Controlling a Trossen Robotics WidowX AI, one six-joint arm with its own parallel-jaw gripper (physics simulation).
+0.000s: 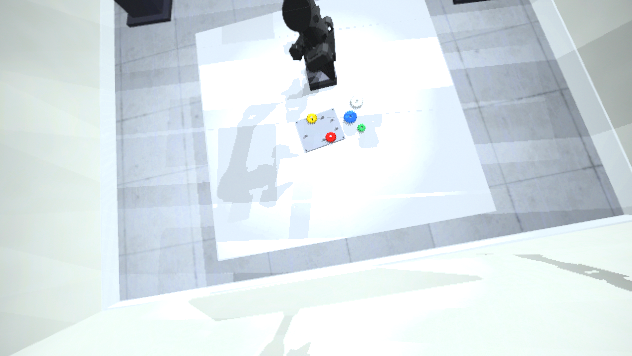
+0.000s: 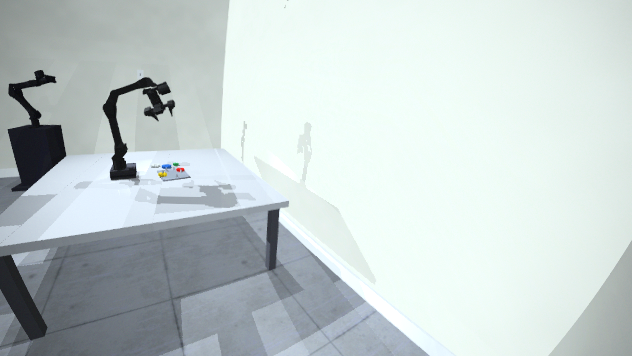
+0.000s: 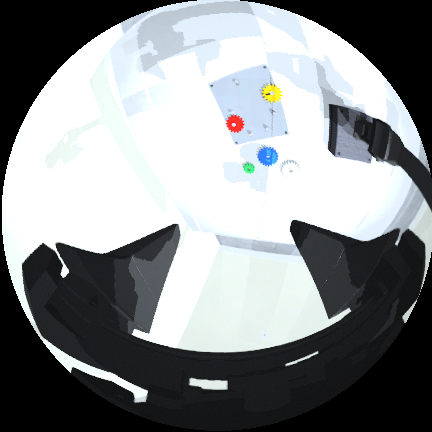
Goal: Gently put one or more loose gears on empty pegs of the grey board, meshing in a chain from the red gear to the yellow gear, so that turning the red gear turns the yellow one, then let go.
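Places are measured from the arm's base along level axes (x up, y right, z ahead), in millimetres.
Pixels of known places: gripper, between the fingertips: (image 1: 334, 70) (image 2: 165, 118) (image 3: 236, 227); arm's base, origin of its link: (image 2: 119, 168) (image 3: 363, 129).
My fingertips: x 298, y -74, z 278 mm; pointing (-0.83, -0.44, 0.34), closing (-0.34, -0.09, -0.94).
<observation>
For each thing: its top centre in the pictures, then the offset to it from my fingertips. "spot": a spot on its surface instead. Level surfaces: height alone.
- grey board, centre of its top: (image 3: 250, 104) (image 1: 319, 127) (image 2: 172, 170) dz +32, dx -324, dy +71 mm
- yellow gear, a spot on its surface: (image 3: 271, 93) (image 1: 311, 117) (image 2: 162, 172) spot: dz -23, dx -324, dy +104 mm
- red gear, centre of its top: (image 3: 233, 124) (image 1: 330, 136) dz +82, dx -329, dy +17 mm
- loose blue gear, centre of its top: (image 3: 267, 157) (image 1: 350, 116) (image 2: 166, 165) dz -17, dx -337, dy -87 mm
- small green gear, centre of its top: (image 3: 248, 168) (image 1: 361, 127) (image 2: 175, 163) dz +44, dx -337, dy -137 mm
- white gear, centre of its top: (image 3: 290, 170) (image 1: 356, 100) (image 2: 155, 164) dz -96, dx -337, dy -124 mm
- white table, height of its surface: dx -354 mm
The grey board (image 1: 315, 142) (image 2: 172, 177) (image 3: 252, 100) lies flat on the table. The yellow gear (image 1: 312, 118) (image 2: 162, 174) (image 3: 271, 93) and the red gear (image 1: 330, 137) (image 2: 180, 170) (image 3: 235, 123) sit on it, apart from each other, with several bare pegs around them. Beside the board lie the loose blue gear (image 1: 350, 117) (image 2: 166, 166) (image 3: 268, 156), the small green gear (image 1: 361, 128) (image 2: 176, 164) (image 3: 248, 168) and the white gear (image 1: 356, 102) (image 2: 155, 165) (image 3: 290, 169). My gripper (image 2: 164, 115) (image 3: 236, 227) is open and empty, high above the table.
The arm's dark base (image 1: 322, 81) (image 2: 123, 172) (image 3: 350, 135) stands on the white table (image 1: 400, 175) (image 2: 90, 210) near the board. A second arm (image 2: 22, 102) stands on a dark pedestal (image 2: 37, 150) behind the table. A pale wall (image 2: 425, 125) rises beyond the table's edge.
</observation>
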